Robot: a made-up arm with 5 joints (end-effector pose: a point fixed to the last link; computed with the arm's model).
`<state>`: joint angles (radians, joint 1 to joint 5).
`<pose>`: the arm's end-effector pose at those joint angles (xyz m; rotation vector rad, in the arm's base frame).
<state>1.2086 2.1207 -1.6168 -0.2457 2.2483</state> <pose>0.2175 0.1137 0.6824 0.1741 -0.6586 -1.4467</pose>
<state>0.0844 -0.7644 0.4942 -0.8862 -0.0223</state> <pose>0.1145 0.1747 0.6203 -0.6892 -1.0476 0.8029</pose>
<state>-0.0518 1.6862 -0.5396 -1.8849 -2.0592</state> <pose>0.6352 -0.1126 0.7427 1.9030 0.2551 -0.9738</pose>
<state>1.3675 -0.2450 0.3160 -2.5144 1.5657</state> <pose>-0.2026 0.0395 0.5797 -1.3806 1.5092 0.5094</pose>
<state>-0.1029 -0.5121 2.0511 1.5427 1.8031</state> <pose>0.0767 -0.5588 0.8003 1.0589 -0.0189 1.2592</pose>
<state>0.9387 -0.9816 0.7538 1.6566 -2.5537</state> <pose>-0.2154 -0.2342 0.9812 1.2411 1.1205 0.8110</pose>
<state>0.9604 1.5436 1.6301 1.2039 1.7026</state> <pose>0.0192 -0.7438 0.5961 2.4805 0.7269 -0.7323</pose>
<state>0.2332 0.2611 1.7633 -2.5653 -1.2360</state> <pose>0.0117 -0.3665 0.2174 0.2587 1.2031 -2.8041</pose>
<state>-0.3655 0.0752 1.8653 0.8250 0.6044</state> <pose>0.1938 -0.3848 0.9912 1.2270 -0.6031 0.3608</pose>
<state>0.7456 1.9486 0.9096 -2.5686 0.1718</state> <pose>-0.1567 -0.4124 0.8813 0.8934 -0.7959 1.4703</pose>
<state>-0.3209 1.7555 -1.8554 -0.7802 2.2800</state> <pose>0.0127 0.1494 0.5876 0.2078 -0.3661 -0.2249</pose>
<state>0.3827 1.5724 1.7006 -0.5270 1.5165</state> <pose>0.3394 -0.2243 0.9663 0.5508 0.9790 0.3904</pose>
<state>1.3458 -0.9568 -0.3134 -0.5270 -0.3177</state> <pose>0.4339 -0.3105 0.8040 -0.8535 -0.4354 -0.9016</pose>
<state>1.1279 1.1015 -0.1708 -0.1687 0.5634</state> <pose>0.4886 -0.3941 0.4557 1.1464 1.3670 -0.4507</pose>
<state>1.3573 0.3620 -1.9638 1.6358 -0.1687</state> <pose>-0.3934 -0.4796 0.3273 -1.1679 2.6029 -1.2234</pose>
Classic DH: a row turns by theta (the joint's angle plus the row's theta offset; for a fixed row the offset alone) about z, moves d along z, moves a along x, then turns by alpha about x. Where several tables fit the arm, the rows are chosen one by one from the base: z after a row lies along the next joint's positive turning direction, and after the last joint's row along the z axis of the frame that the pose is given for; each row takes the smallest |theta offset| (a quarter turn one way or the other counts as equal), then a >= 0, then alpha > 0; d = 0 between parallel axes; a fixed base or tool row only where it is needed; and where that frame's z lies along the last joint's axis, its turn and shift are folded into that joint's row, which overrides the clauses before.
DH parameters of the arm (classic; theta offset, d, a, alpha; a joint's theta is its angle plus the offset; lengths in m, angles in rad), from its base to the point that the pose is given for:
base (fixed): -0.7045 0 0.1312 3.1416
joint 1: -0.4396 -0.6097 0.1919 1.6612
joint 2: 1.0671 -0.0548 0.0264 2.5536
joint 3: 1.0944 0.0653 0.0333 1.7635
joint 4: 0.2529 -0.2087 0.263 1.5708
joint 5: 0.0072 0.2961 0.0341 1.5614
tool (fixed): -0.0187 -0.0088 0 0

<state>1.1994 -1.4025 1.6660 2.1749 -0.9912</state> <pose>-0.4560 -0.2450 0.7104 -0.7015 2.5793 0.8566</pose>
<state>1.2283 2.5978 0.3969 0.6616 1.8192</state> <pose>0.2328 -0.1533 0.1992 -1.4838 -1.6260 -0.5612</pose>
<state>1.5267 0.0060 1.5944 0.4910 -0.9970</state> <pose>-0.0698 -0.0442 1.0325 -1.1801 -2.4471 -1.1103</pose>
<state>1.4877 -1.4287 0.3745 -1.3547 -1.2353</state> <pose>0.2535 -0.1074 0.3256 -1.4962 -0.7896 0.9969</pose>
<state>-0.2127 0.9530 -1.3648 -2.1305 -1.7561</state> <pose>0.6320 0.0585 0.7080 1.7804 0.7358 -0.5284</pose>
